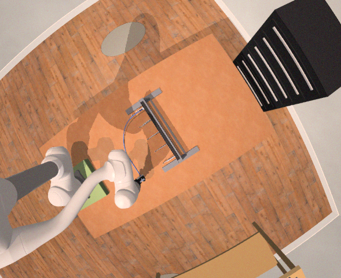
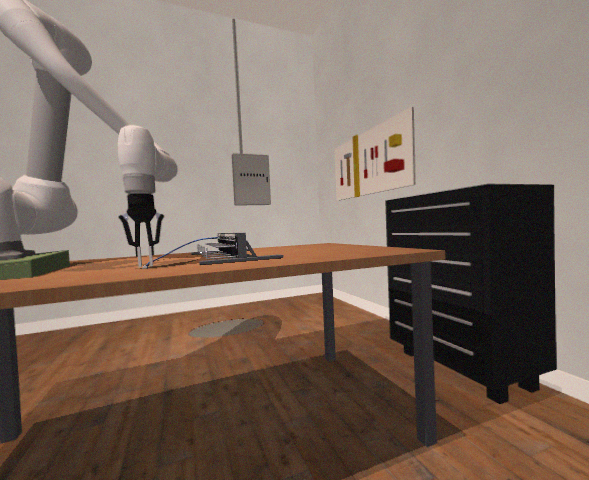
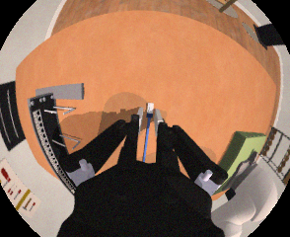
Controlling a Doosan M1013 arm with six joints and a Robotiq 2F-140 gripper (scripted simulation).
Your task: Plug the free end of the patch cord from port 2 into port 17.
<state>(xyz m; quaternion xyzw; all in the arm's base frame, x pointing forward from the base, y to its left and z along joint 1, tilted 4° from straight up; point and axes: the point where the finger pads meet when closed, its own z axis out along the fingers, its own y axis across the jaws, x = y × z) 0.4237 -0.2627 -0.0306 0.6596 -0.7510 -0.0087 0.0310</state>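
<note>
Right now my hand is 30 mm above the pale plug and 10 mm to the left of it.
</note>
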